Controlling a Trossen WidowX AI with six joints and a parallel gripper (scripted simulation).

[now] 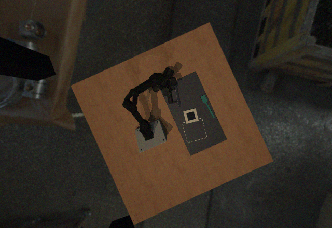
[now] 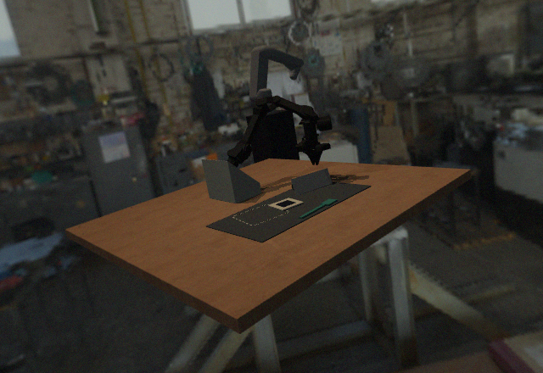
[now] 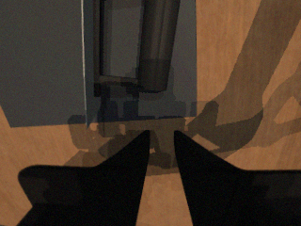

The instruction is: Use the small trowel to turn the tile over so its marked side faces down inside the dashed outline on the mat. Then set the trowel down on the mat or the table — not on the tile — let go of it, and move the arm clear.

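Now: the trowel 40 mm ahead of my gripper tip, 70 mm to the right of it and 60 mm below it. Round my gripper tip: green flat tool: 280 mm ahead, 260 mm to the right, 80 mm below; then tile: 120 mm ahead, 310 mm to the right, 80 mm below.
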